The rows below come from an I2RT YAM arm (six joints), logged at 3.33 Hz.
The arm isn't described. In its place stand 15 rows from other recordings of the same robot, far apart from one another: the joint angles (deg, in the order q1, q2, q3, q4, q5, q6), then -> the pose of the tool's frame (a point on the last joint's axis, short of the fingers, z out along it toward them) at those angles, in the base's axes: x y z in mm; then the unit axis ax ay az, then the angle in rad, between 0 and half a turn.
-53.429 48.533 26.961 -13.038 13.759 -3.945 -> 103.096 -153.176 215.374 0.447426 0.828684 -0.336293 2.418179
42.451 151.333 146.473 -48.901 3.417 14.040 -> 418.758 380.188 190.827 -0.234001 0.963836 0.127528 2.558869
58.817 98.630 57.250 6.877 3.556 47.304 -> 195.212 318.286 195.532 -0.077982 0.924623 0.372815 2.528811
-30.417 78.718 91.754 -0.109 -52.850 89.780 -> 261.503 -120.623 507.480 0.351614 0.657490 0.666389 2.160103
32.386 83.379 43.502 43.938 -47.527 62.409 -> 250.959 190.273 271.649 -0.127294 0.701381 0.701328 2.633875
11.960 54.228 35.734 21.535 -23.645 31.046 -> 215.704 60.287 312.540 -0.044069 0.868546 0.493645 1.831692
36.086 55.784 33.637 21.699 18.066 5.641 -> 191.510 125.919 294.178 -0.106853 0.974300 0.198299 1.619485
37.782 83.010 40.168 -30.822 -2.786 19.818 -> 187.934 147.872 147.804 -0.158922 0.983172 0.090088 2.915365
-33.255 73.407 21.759 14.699 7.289 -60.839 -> 190.728 -130.472 145.898 -0.192013 0.905600 -0.378180 2.611265
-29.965 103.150 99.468 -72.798 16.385 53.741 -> 301.399 -185.359 309.564 0.675271 0.728444 -0.115664 2.854283
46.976 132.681 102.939 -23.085 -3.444 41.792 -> 344.804 372.582 150.852 -0.053583 0.967117 0.248625 2.723014
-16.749 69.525 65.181 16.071 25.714 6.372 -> 264.008 -95.582 423.652 0.435026 0.845434 -0.309828 1.474267
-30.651 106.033 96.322 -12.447 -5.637 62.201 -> 385.359 -224.299 343.775 0.683423 0.694736 0.224221 2.035484
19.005 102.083 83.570 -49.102 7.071 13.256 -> 349.623 115.784 249.665 -0.037935 0.999271 -0.004379 2.732922
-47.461 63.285 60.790 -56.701 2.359 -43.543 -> 137.389 -151.897 304.486 0.038994 0.977694 -0.206382 2.795969
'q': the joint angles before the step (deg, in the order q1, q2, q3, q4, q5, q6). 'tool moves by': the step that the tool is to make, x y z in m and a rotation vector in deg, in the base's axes. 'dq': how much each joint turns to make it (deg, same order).
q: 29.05, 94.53, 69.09, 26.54, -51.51, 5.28
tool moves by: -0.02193, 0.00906, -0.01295, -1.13, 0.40, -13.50
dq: 4.11, -3.76, -6.28, 0.80, 17.61, -1.13
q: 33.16, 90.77, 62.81, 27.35, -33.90, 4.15
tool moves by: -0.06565, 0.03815, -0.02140, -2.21, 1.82, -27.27
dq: 15.46, -5.21, -8.83, 0.85, 42.72, 1.00
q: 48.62, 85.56, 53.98, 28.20, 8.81, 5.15
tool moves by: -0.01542, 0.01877, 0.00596, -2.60, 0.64, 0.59
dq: 4.26, 0.45, 2.83, -4.64, 3.75, -0.87
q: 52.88, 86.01, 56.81, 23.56, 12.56, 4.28
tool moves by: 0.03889, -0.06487, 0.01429, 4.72, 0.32, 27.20
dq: -16.68, -3.94, -1.70, 1.16, -44.01, 0.61
